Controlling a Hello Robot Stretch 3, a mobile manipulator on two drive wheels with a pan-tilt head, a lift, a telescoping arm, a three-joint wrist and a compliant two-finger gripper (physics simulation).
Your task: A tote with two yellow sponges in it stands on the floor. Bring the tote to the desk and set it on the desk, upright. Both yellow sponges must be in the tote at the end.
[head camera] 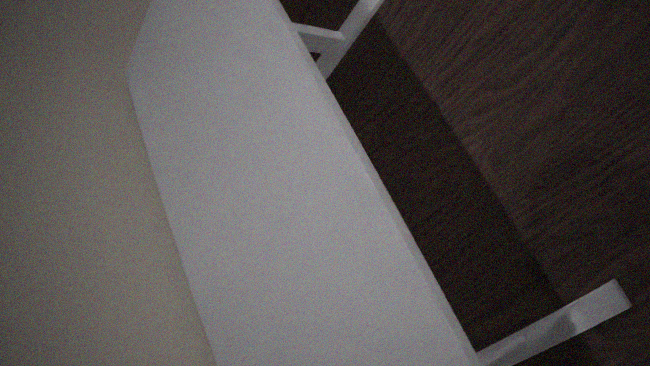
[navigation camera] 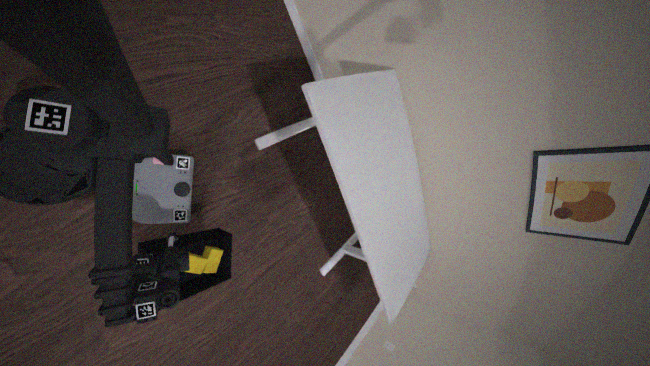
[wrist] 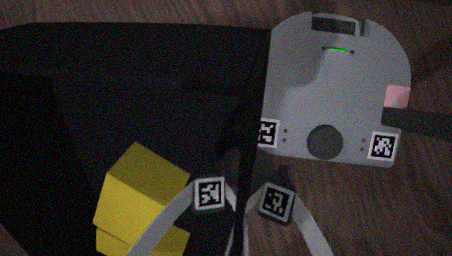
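Where they show: robot's base at its link origin: (navigation camera: 181, 187).
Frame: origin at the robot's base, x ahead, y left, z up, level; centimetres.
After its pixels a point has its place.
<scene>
The black tote (navigation camera: 225, 252) @[y -25.1, x 17.2, z 42.1 cm] (wrist: 125, 57) is held upright beside my base, its open top facing up; its height above the floor is hard to tell. One yellow sponge (navigation camera: 213, 259) @[y -27.3, x 12.3, z 42.7 cm] (wrist: 132, 195) and another yellow sponge (navigation camera: 195, 264) @[y -27.1, x 5.2, z 45.7 cm] (wrist: 112, 243) lie in it, touching or overlapping. My gripper (wrist: 244, 166) @[y -16.7, x -2.3, z 46.4 cm] is shut on the tote's wall at the side near my base, one finger inside and one outside. In the navigation view the wrist hides part of the tote. The white desk (head camera: 250, 175) @[y -4.6, x 96.0, z 72.0 cm] (navigation camera: 370, 175) @[y 12.2, x 74.0, z 72.0 cm] stands against the wall, apart from the tote.
My grey base (navigation camera: 162, 195) @[y -3.3, x -8.3, z 15.9 cm] (wrist: 340, 85) is next to the tote. The desk's white legs (head camera: 560, 322) (navigation camera: 285, 134) reach out over the dark wood floor (head camera: 565, 125) @[y -12.1, x 55.6, z 0.0 cm] (navigation camera: 280, 300) @[y -88.3, x 67.2, z 0.0 cm]. A framed picture (navigation camera: 585, 197) @[y 7.1, x 147.3, z 160.9 cm] hangs on the wall beyond the desk.
</scene>
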